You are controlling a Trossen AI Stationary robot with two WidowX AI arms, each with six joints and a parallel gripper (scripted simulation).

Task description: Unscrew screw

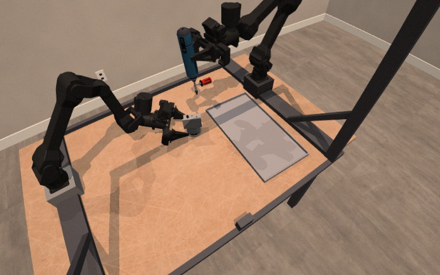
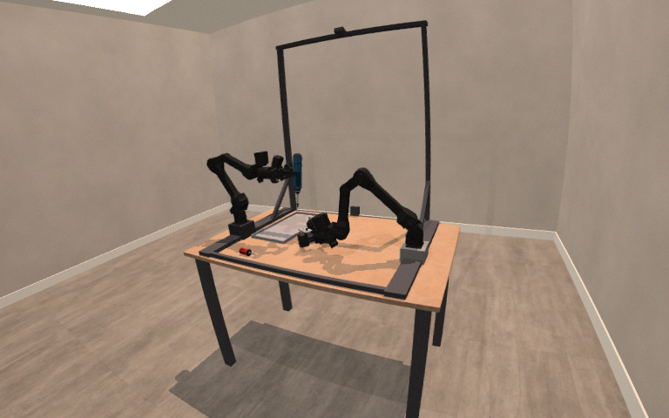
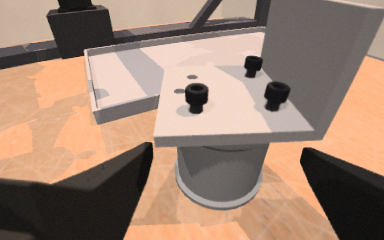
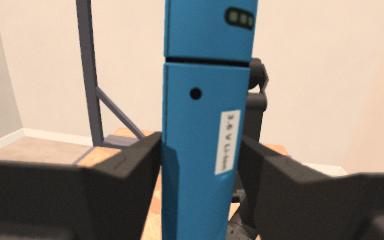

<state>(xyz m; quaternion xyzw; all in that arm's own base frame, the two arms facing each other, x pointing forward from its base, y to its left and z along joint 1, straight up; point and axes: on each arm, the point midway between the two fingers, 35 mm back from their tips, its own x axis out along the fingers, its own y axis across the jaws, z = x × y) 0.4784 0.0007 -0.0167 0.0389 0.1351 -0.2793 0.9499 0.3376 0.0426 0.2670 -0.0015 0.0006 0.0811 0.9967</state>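
Right now my left hand is 4 cm to the left of the grey L-shaped bracket, 3 cm below it and 3 cm past it. From my left hand the other things lie so: shallow grey tray: 24 cm to the right, 18 cm behind, 4 cm below; then screwdriver bit: 17 cm above, 8 cm to the right, 2 cm behind; then screw: 14 cm above, 8 cm to the right, 2 cm behind.
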